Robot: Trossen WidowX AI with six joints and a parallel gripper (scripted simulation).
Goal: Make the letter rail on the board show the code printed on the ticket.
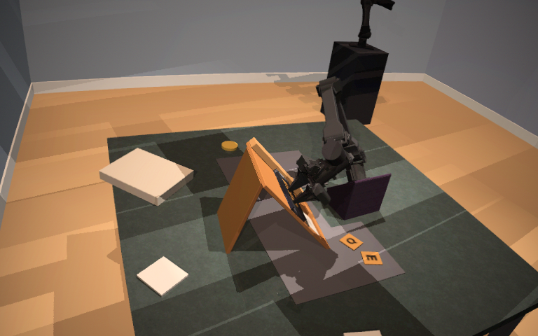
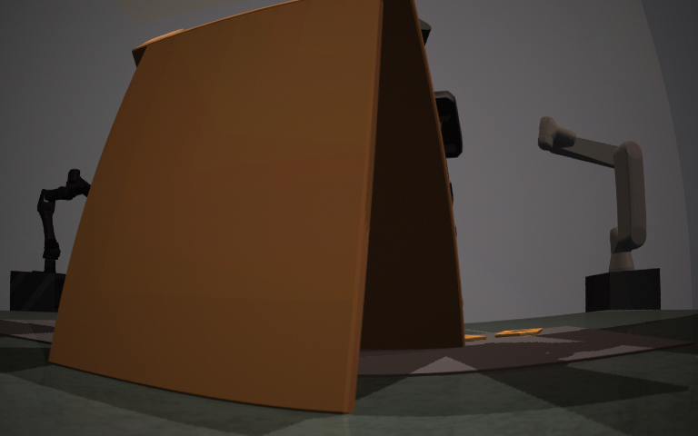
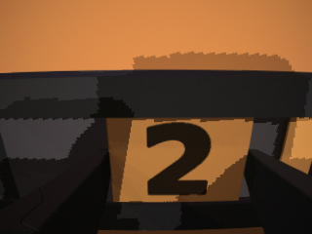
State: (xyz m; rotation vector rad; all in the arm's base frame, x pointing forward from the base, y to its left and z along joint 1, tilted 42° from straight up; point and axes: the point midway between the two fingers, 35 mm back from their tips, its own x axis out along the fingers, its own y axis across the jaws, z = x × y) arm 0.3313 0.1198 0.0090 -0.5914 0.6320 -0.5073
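The orange tile marked 2 lies right at my gripper tip. Also, from my gripper tip: white ticket (70 mm below, 50 mm to the left, 50 mm behind); then cream box (450 mm to the right, 330 mm ahead, 130 mm below); then grey mat (150 mm below, 150 mm behind, 90 mm to the right).
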